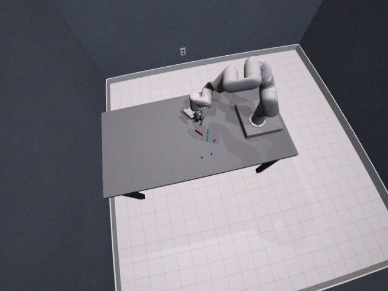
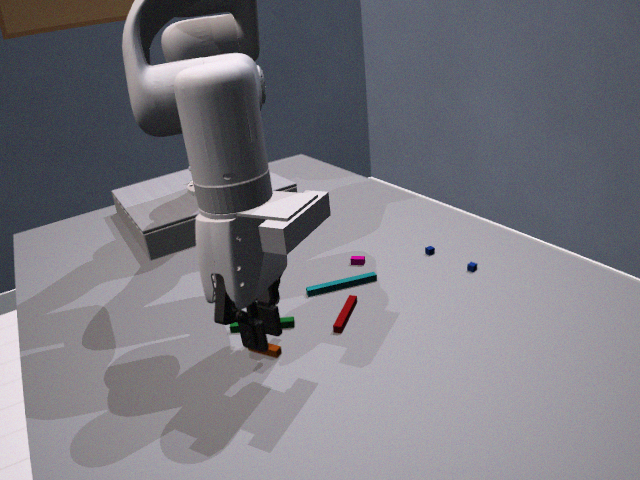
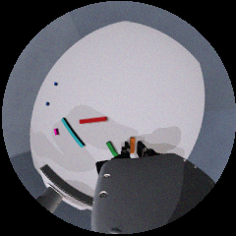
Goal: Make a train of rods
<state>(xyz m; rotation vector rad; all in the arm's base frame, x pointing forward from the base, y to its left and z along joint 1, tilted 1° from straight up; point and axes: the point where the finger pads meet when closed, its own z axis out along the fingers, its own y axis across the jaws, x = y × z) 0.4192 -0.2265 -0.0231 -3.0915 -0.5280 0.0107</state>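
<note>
My hand is 30 mm above the orange rod. Also, from my hand: green rod (40 mm behind, 30 mm to the left, 30 mm below); red rod (110 mm to the left, 30 mm below, 30 mm ahead); turquoise rod (160 mm to the left, 30 mm below, 30 mm behind).
</note>
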